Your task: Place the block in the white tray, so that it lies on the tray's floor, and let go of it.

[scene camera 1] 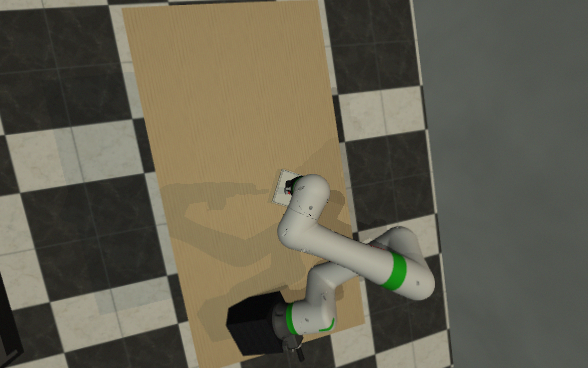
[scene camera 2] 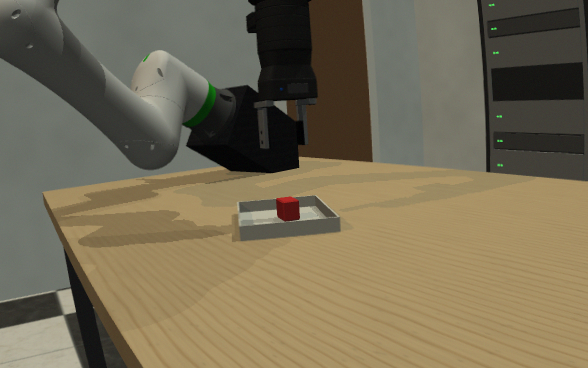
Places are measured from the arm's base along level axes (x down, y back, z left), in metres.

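Pixels of known places: gripper, fingertip midpoint: (scene camera 2: pixel 284 146); arm's base at its link origin: (scene camera 1: pixel 281 319) (scene camera 2: pixel 215 116).
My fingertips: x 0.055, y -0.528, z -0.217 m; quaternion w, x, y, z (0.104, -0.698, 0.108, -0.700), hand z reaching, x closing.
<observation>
Ahead of a thing's pixels: the offset from my fingertips to its top centre. Level surfaces: height alone.
A red block {dx +0.077, dy +0.007, dz +0.005 m} (scene camera 2: pixel 288 209) stands inside the white tray {dx +0.089, dy +0.006, dz -0.007 m} (scene camera 2: pixel 290 230) (scene camera 1: pixel 282 175), upright on its floor. In the scene camera 1 view a small bit of red from the block (scene camera 1: pixel 289 192) shows beside the fingers, and the arm hides part of the tray. My gripper (scene camera 2: pixel 284 146) is open and empty, with its two fingers wide apart. It hangs pointing down, well above the block and the tray, touching neither. In the scene camera 1 view the gripper is mostly hidden under the arm's wrist.
The tray stands on a wooden table {dx +0.109 m} (scene camera 1: pixel 225 100) (scene camera 2: pixel 425 275). The arm's black base (scene camera 1: pixel 256 325) (scene camera 2: pixel 245 135) stands at one end of the table, behind the tray in the scene camera 2 view. A dark rack with green lights (scene camera 2: pixel 537 117) stands at the back right.
</observation>
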